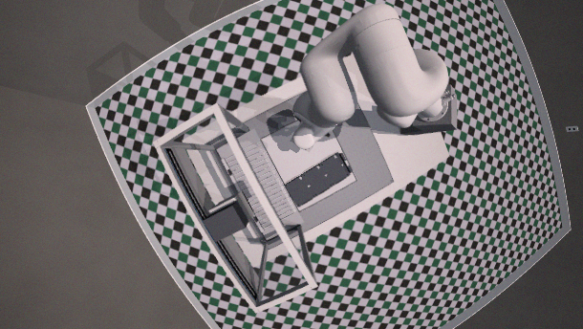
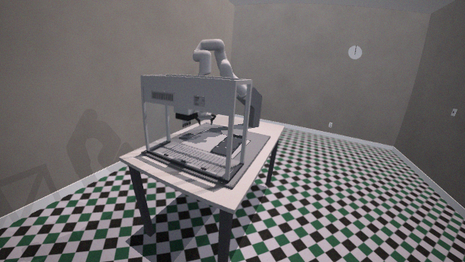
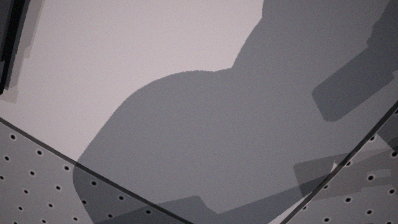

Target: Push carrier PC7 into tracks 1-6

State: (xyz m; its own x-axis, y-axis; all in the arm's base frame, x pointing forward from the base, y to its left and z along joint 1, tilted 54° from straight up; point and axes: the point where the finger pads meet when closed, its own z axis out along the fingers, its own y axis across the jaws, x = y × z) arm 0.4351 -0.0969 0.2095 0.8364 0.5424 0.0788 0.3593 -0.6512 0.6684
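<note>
Now: hand 110 mm short of the carrier PC7, 250 mm to the right of it and 80 mm above it.
</note>
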